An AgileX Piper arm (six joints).
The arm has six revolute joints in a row. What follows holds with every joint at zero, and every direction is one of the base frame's. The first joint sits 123.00 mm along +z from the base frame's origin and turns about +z. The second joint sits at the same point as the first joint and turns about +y. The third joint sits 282.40 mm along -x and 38.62 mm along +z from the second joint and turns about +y. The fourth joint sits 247.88 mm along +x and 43.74 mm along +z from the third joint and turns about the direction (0.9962, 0, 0.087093). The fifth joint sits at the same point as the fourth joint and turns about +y. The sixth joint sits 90.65 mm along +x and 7.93 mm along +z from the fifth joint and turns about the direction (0.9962, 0, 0.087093). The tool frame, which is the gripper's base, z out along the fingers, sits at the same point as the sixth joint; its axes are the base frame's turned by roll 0.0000, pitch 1.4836 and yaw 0.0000 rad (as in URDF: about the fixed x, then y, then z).
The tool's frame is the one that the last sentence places.
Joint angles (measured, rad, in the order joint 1, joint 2, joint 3, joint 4, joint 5, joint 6), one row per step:
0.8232, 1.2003, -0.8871, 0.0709, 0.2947, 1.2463
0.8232, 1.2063, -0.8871, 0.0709, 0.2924, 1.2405
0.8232, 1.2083, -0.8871, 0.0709, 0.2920, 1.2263
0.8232, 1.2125, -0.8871, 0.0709, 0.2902, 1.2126
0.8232, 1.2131, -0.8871, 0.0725, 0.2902, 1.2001
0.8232, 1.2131, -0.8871, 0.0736, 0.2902, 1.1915
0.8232, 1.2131, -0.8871, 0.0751, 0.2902, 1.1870
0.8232, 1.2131, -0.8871, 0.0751, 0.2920, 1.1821
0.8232, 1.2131, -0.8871, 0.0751, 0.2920, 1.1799
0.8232, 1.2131, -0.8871, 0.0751, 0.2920, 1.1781
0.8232, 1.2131, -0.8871, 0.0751, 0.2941, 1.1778
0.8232, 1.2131, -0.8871, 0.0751, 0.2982, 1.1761
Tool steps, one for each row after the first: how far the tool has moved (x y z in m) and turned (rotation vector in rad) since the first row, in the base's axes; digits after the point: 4 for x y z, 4 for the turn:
0.0009, 0.0009, -0.0014, -0.0061, -0.0013, 0.0027
0.0012, 0.0012, -0.0019, -0.0154, -0.0094, 0.0098
0.0018, 0.0019, -0.0029, -0.0250, -0.0167, 0.0165
0.0018, 0.0020, -0.0030, -0.0316, -0.0232, 0.0224
0.0018, 0.0020, -0.0030, -0.0358, -0.0280, 0.0265
0.0018, 0.0020, -0.0030, -0.0373, -0.0299, 0.0284
0.0017, 0.0020, -0.0032, -0.0414, -0.0318, 0.0310
0.0017, 0.0020, -0.0032, -0.0427, -0.0332, 0.0321
0.0017, 0.0020, -0.0032, -0.0437, -0.0344, 0.0330
0.0016, 0.0019, -0.0033, -0.0454, -0.0331, 0.0334
0.0015, 0.0018, -0.0036, -0.0492, -0.0314, 0.0346

